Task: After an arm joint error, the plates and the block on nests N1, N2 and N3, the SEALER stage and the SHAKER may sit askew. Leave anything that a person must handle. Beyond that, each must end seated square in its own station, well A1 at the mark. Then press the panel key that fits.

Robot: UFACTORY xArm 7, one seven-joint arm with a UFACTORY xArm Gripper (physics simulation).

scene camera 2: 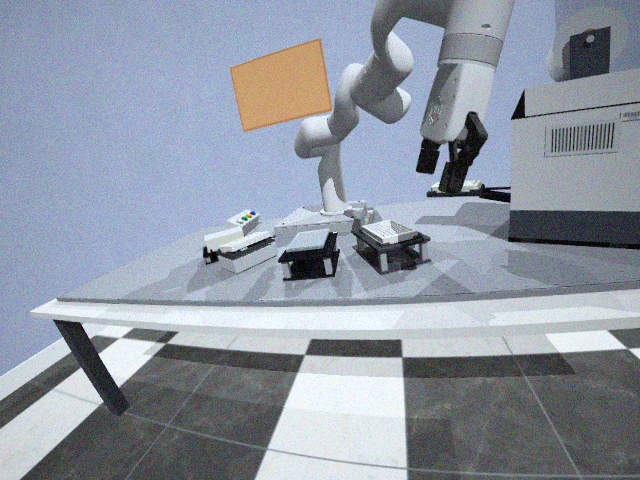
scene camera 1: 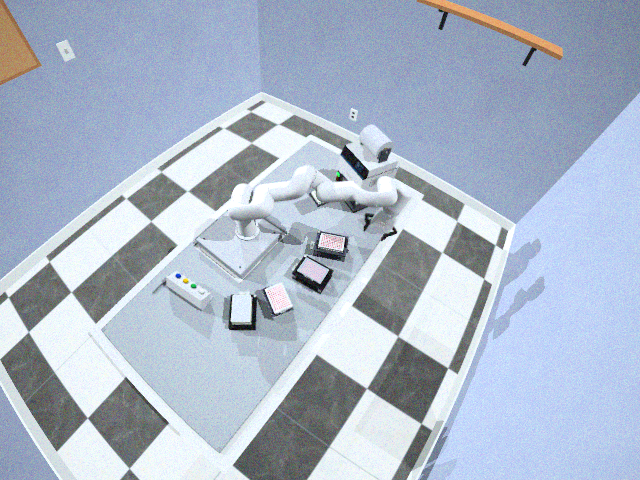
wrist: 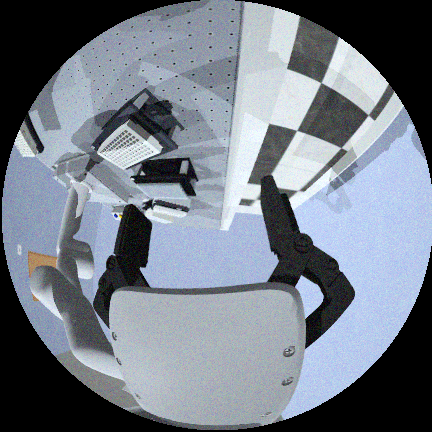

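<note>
My gripper [scene camera 1: 378, 228] [scene camera 2: 439, 174] [wrist: 195, 201] is open and empty, above the table near its long edge, between the large machine and the stands. A plate with red wells [scene camera 1: 331, 241] [scene camera 2: 388, 231] [wrist: 131, 145] lies on a raised dark stand. A pinkish plate [scene camera 1: 314, 270] [scene camera 2: 310, 240] [wrist: 162, 189] lies on a black stand. Another red-well plate [scene camera 1: 278, 298] [scene camera 2: 248, 241] lies on a low white base and looks tilted in scene camera 2. A pale block [scene camera 1: 241, 308] [scene camera 2: 222, 237] lies on a black nest. A plate [scene camera 2: 467, 184] [wrist: 25, 139] rests on the machine's dark stage, partly hidden by the arm in scene camera 1. Station labels and A1 marks are unreadable.
The key panel [scene camera 1: 188, 290] [scene camera 2: 244, 219] has blue, yellow, green and white keys and stands beyond the arm's base plate [scene camera 1: 240, 258]. The large white machine [scene camera 1: 379, 167] [scene camera 2: 573, 175] stands at the table's far end, close to the arm's wrist.
</note>
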